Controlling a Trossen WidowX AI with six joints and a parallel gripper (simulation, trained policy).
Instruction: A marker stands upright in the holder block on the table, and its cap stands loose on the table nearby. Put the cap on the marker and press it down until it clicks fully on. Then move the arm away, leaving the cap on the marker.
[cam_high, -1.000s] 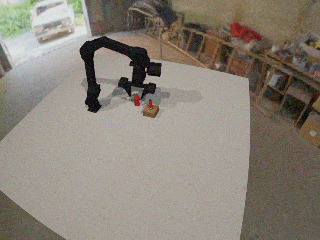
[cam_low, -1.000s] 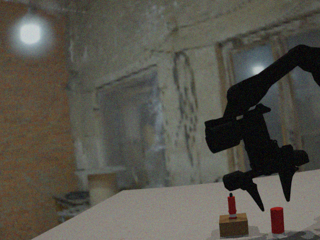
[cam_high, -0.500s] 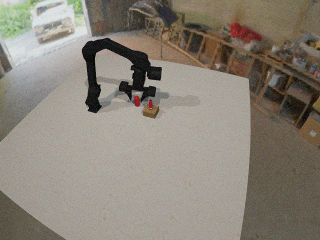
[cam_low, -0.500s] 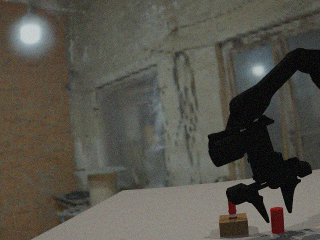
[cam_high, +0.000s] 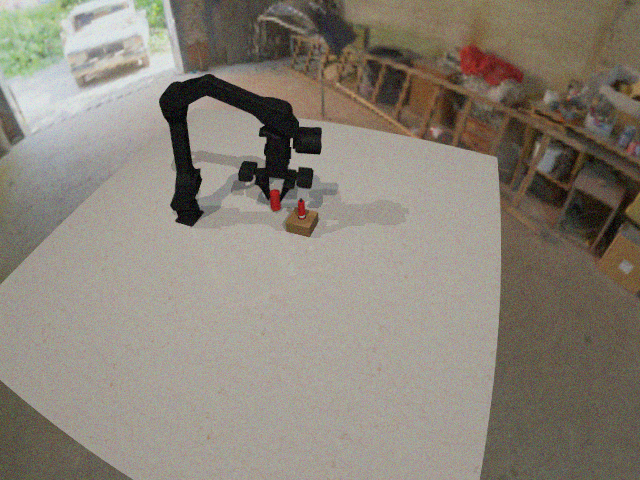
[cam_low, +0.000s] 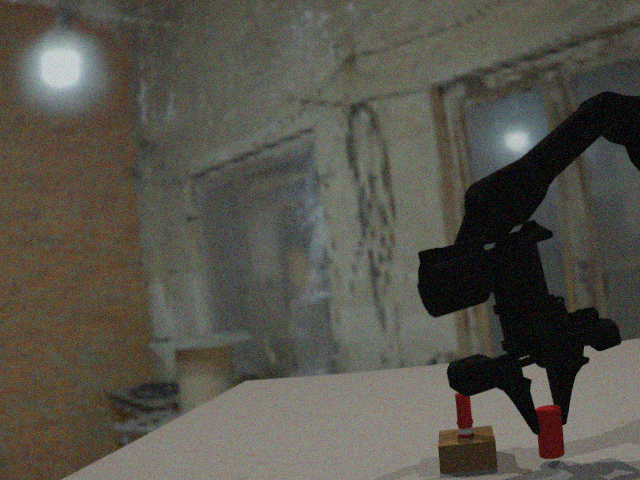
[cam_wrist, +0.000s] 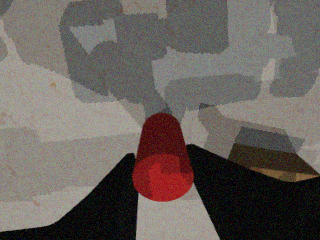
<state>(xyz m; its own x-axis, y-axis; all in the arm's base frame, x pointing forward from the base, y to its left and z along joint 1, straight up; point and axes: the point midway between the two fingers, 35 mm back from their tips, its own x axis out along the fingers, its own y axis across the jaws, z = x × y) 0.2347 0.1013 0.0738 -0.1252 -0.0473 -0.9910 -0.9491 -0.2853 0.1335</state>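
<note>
My gripper tip is now 9 cm short of the holder block, 3 cm to the left of it and 2 cm above it. From my gripper tip the other things lie so: red cap right at my gripper tip.
</note>
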